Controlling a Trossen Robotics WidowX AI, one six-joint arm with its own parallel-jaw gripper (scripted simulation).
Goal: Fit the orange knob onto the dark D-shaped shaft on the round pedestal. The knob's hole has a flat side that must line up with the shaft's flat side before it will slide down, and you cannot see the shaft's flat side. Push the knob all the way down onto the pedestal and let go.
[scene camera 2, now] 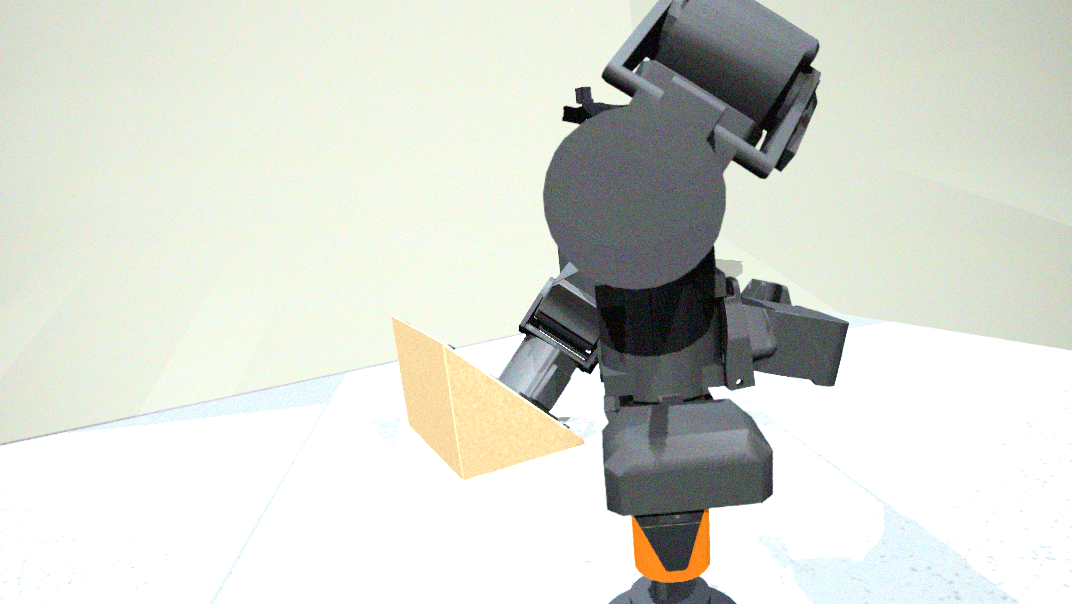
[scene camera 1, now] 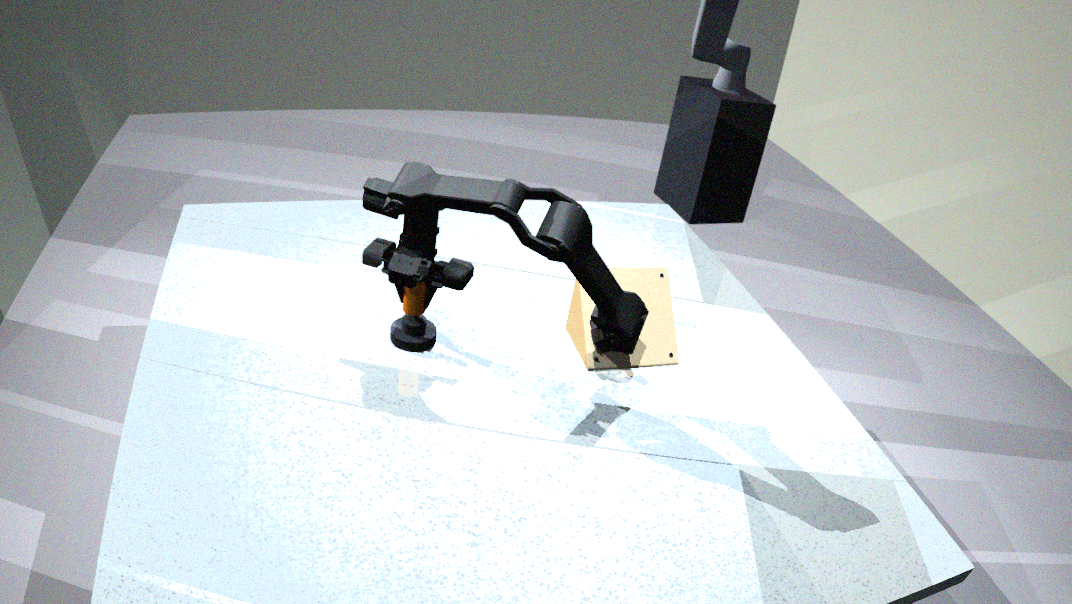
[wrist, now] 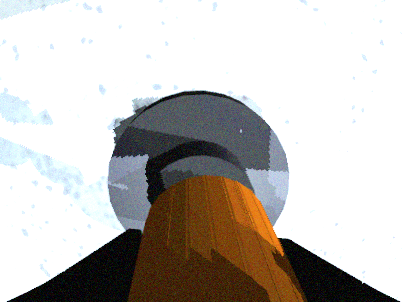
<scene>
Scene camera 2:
gripper
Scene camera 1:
gripper
round pedestal
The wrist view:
gripper
orange knob: held by the gripper
round pedestal
</scene>
